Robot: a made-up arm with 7 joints.
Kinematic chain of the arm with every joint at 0, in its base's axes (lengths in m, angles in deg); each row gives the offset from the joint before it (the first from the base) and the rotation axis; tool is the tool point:
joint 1: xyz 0 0.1 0 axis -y
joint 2: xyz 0 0.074 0 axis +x
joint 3: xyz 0 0 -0.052 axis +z
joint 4: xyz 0 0 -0.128 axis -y
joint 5: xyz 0 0 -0.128 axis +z
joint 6: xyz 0 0 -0.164 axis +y
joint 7: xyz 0 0 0 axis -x
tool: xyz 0 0 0
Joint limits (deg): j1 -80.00..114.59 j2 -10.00..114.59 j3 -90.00..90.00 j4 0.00..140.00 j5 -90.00..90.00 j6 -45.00..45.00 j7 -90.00..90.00
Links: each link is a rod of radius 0.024 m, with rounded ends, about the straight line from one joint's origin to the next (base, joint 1, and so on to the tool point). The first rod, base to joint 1, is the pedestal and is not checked.
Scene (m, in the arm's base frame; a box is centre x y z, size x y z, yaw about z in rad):
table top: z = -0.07
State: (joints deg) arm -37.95 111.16 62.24 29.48 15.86 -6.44 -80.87
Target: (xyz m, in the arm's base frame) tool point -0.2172 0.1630 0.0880
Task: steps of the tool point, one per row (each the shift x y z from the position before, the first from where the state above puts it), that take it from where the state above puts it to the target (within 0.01 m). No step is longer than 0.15 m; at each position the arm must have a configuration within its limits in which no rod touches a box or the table.
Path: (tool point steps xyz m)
1: -0.0255 -0.0402 0.0606
2: -0.0522 -0.0454 0.0537
3: -0.0749 -0.0490 0.0345
4: -0.0870 -0.0504 0.0053
5: -0.0851 -0.0504 -0.0274
6: -0.0685 -0.0484 -0.0569
7: -0.0402 -0.0454 -0.0764
8: -0.0059 -0.0408 -0.0813

